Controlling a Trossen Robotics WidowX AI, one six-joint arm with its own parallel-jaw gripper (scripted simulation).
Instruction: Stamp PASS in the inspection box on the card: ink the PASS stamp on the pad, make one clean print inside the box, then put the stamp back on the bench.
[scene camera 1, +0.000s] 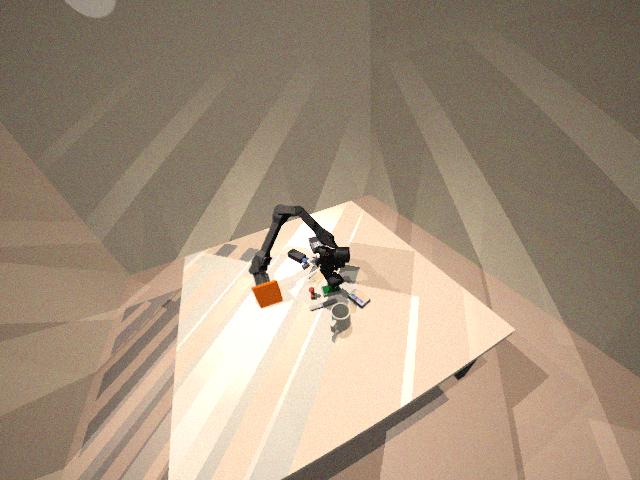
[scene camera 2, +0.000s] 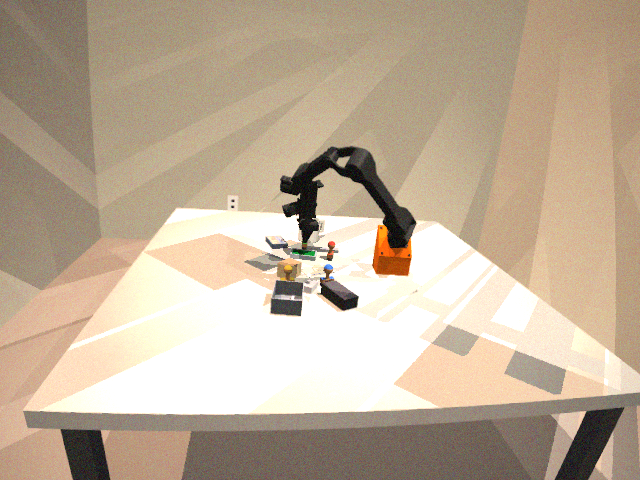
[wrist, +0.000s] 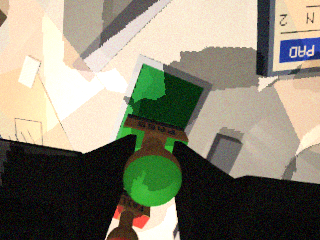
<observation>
I see my gripper (scene camera 2: 304, 241) and a black block (scene camera 2: 343, 298).
My gripper also shows in the wrist view (wrist: 154, 145). The wrist view does not show the black block: it is out of frame.
</observation>
